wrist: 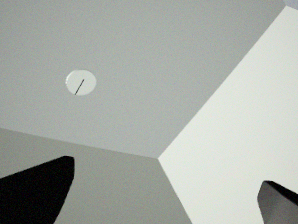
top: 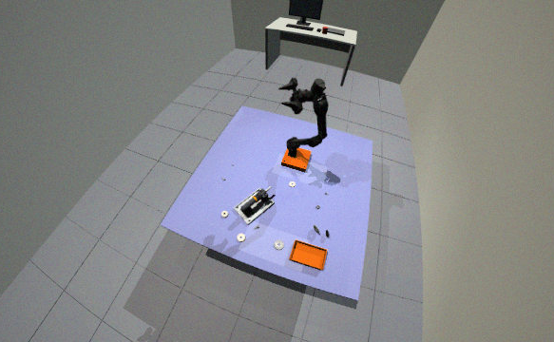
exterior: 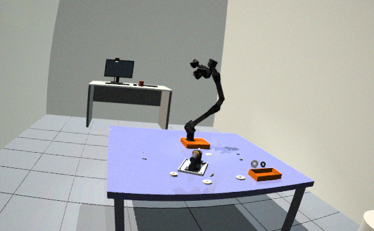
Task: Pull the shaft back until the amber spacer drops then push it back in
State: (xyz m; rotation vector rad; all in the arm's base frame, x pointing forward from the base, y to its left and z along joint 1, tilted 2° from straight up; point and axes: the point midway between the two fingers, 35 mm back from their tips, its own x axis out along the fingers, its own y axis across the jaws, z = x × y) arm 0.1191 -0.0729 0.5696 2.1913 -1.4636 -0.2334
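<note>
The thin grey shaft is 300 mm ahead of my gripper tip, 50 mm to the right of it and 530 mm below it. From my gripper tip the other things lie so: orange tray: 610 mm ahead, 290 mm to the left, 600 mm below.
</note>
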